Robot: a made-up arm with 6 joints.
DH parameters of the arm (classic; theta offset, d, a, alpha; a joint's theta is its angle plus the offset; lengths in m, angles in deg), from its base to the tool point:
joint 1: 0 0.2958 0 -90
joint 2: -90 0 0.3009 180
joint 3: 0 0 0 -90
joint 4: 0 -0.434 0 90
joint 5: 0 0.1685 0 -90
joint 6: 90 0 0 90
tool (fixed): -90 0 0 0
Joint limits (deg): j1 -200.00..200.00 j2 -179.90..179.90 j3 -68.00..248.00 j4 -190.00..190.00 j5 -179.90..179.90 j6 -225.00..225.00
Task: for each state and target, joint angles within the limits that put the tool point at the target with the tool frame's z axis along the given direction. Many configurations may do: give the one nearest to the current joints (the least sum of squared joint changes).
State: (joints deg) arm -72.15 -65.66 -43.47 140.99 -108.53 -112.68
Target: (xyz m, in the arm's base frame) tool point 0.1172 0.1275 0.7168 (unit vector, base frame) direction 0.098 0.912 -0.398
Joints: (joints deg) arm -70.66 -82.65 -31.50 155.08 -76.95 -148.37
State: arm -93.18 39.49 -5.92 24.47 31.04 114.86
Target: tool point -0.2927 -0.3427 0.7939 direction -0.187 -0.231 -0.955
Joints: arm -117.23 5.83 14.76 52.12 12.00 132.02
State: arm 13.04 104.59 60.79 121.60 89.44 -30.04
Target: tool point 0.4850 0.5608 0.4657 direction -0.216 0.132 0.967
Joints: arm 45.39 69.07 56.42 106.76 96.91 -74.33
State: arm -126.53 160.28 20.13 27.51 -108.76 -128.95
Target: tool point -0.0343 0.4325 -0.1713 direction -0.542 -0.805 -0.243
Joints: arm -105.85 179.79 12.23 26.24 -106.90 -152.42
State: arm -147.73 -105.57 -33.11 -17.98 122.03 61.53
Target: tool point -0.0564 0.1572 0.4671 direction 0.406 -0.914 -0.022
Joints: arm -180.30 -110.92 -63.38 -21.38 102.31 72.52
